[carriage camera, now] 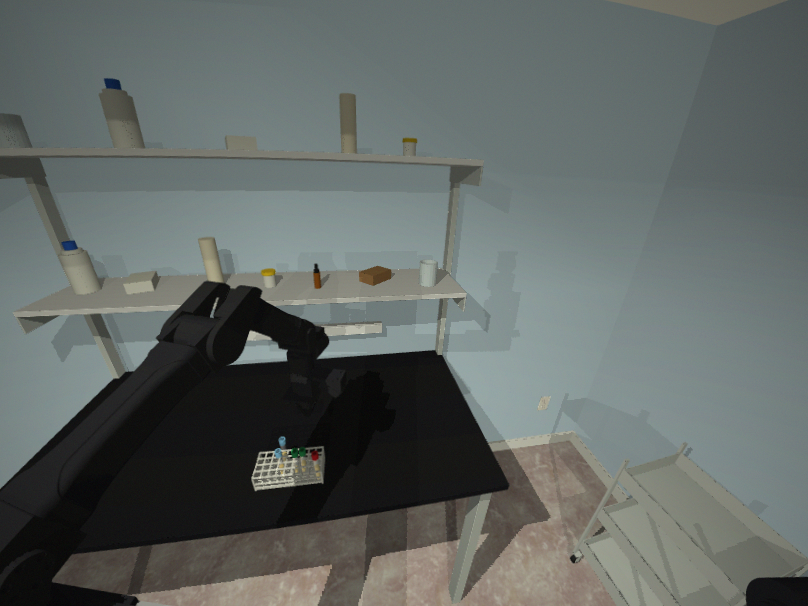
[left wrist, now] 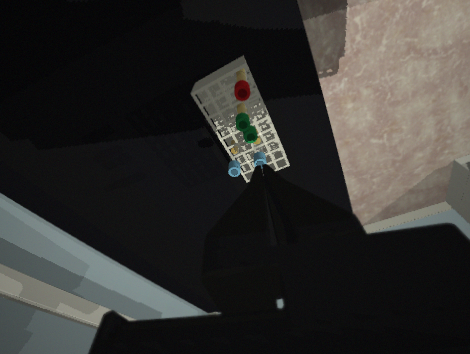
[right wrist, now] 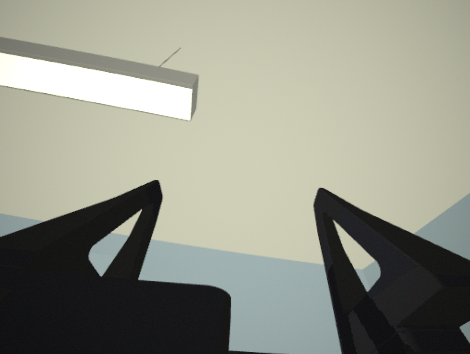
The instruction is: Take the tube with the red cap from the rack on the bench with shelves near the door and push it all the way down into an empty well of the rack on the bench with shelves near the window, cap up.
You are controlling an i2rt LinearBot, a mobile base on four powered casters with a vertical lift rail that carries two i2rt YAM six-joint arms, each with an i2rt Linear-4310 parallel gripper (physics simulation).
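Frame: origin at the left arm's base, x left, y back, z up, level; millimetres.
Seen in the pictures: left gripper, between the fingertips: [carriage camera: 307, 415] [left wrist: 262, 172]; right gripper, between the fingertips: [right wrist: 237, 192].
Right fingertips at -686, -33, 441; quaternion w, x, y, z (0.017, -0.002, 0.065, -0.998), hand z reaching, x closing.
Offsets run from my right fingertips to a thing's middle, as dx, dy, dz. "spot": to the spot under its first point. Level surfaces: height alone.
The tube with the red cap {+600, -460, -834} [carriage camera: 314, 455] [left wrist: 242, 90] stands cap up in a white wire-like rack [carriage camera: 255, 484] [left wrist: 218, 82] on the black bench, near the rack's right end in the carriage view. Two green-capped tubes {+645, -470, -834} [carriage camera: 298, 452] [left wrist: 243, 121] and two blue-capped tubes {spot: +706, -452, -780} [carriage camera: 278, 453] {+717, -499, -834} [left wrist: 234, 169] stand in the same rack. My left gripper [left wrist: 262, 172] is shut and empty, above the rack; in the carriage view its fingertips are dark against the bench and hard to make out. My right gripper [right wrist: 237, 192] is open and empty, pointing up at the ceiling.
The black bench {dz -897} [carriage camera: 404, 469] has two shelves behind it. The lower shelf {dz -440} [carriage camera: 339, 297] holds bottles, boxes, a brown block {spot: +492, -964, -403} [carriage camera: 375, 275] and a beaker {spot: +288, -967, -385} [carriage camera: 428, 273]. A cart [carriage camera: 603, 499] stands on the floor at the right. A lamp [right wrist: 100, 85] hangs from the ceiling.
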